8 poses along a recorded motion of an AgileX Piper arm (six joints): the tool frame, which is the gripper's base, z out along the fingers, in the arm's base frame.
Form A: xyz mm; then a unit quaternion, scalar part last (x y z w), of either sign.
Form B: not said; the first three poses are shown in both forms.
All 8 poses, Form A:
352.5 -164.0 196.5 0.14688 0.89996 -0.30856 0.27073
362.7 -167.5 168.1 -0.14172 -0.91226 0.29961 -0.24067
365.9 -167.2 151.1 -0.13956 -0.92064 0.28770 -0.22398
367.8 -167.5 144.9 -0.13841 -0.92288 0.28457 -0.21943
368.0 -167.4 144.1 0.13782 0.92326 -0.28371 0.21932
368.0 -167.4 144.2 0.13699 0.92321 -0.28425 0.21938
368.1 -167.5 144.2 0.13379 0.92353 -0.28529 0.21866
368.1 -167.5 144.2 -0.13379 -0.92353 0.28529 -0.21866
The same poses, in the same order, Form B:
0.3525 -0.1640 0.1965 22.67 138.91 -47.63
0.3627 -0.1675 0.1681 22.22 143.00 -46.97
0.3659 -0.1672 0.1511 22.07 145.58 -45.49
0.3678 -0.1675 0.1449 21.94 146.29 -45.11
0.3680 -0.1674 0.1441 21.85 146.36 -44.97
0.3680 -0.1674 0.1442 21.72 146.34 -45.06
0.3681 -0.1675 0.1442 21.22 146.45 -45.24
0.3681 -0.1675 0.1442 21.22 146.45 -45.24

